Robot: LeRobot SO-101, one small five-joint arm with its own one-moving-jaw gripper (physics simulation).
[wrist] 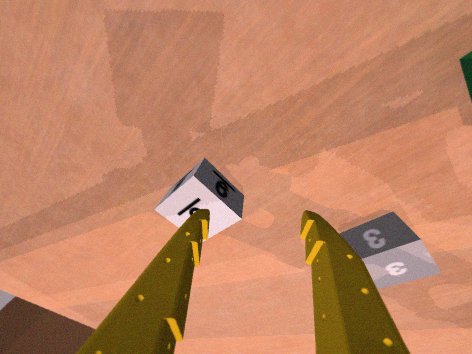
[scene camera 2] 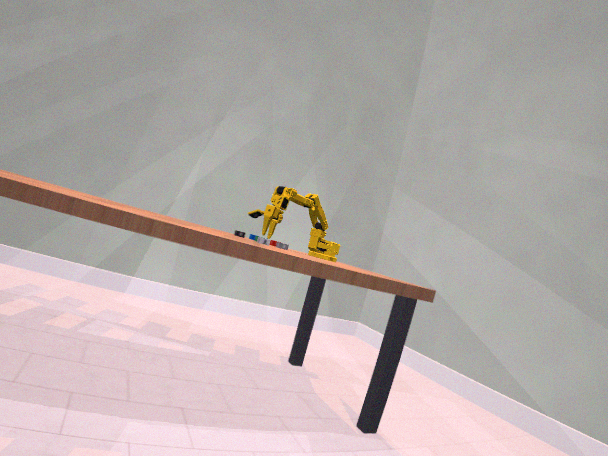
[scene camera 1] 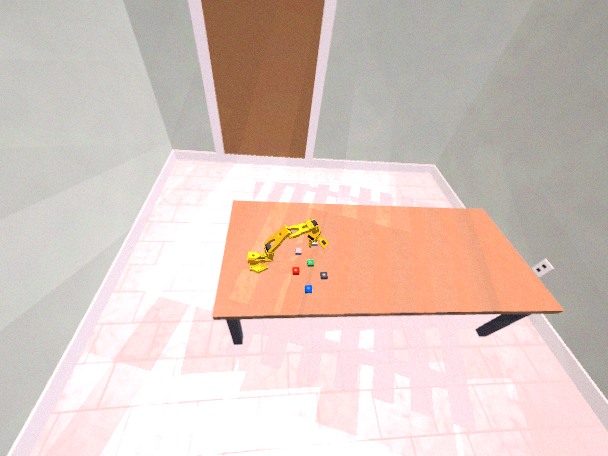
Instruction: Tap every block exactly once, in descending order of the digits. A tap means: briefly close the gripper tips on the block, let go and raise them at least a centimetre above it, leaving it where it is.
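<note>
My gripper (scene camera 1: 311,245) (scene camera 2: 267,237) (wrist: 255,214) is partly open, with a V-shaped gap and no block between its jaws. In the wrist view the left jaw's tip covers part of a white block marked with an underlined 6 (scene camera 1: 315,244) (wrist: 223,215); I cannot tell if they touch. A light grey block marked 3 (scene camera 1: 298,251) (wrist: 400,255) is right of the right jaw, partly hidden. A green block (scene camera 1: 310,262) (wrist: 468,75) shows at the wrist view's right edge. A red block (scene camera 1: 296,270) (scene camera 2: 273,243), a black block (scene camera 1: 324,275) (scene camera 2: 239,233) and a blue block (scene camera 1: 308,289) stand nearer the front; their digits are unreadable.
The blocks stand on a wooden table (scene camera 1: 425,265) (scene camera 2: 150,227). The yellow arm's base (scene camera 1: 258,258) (scene camera 2: 323,250) is near the table's left end in scene camera 1. A dark brown shape (wrist: 40,327) shows at the wrist view's lower left.
</note>
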